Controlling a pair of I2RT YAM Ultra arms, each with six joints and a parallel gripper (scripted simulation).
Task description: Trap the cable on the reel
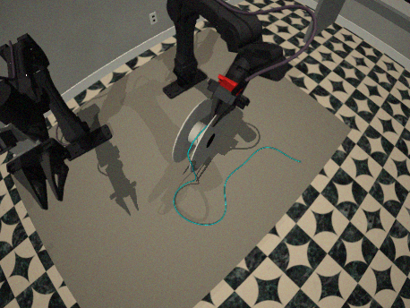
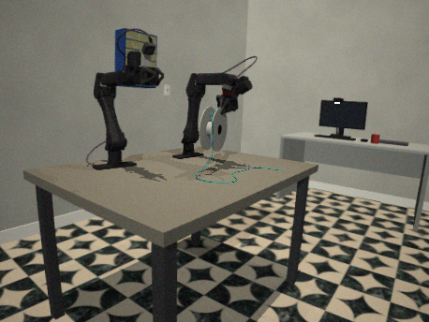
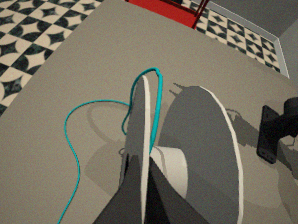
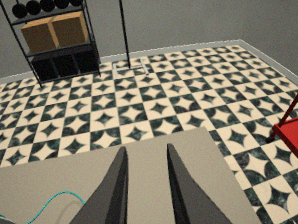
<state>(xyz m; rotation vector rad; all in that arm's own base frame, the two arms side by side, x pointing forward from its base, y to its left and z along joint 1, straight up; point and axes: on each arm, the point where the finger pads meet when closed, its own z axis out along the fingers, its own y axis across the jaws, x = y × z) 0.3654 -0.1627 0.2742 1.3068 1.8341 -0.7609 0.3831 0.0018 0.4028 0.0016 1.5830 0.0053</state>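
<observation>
Now: the white reel 8 cm below my left hand, 2 cm to the right of it and 2 cm behind it.
</observation>
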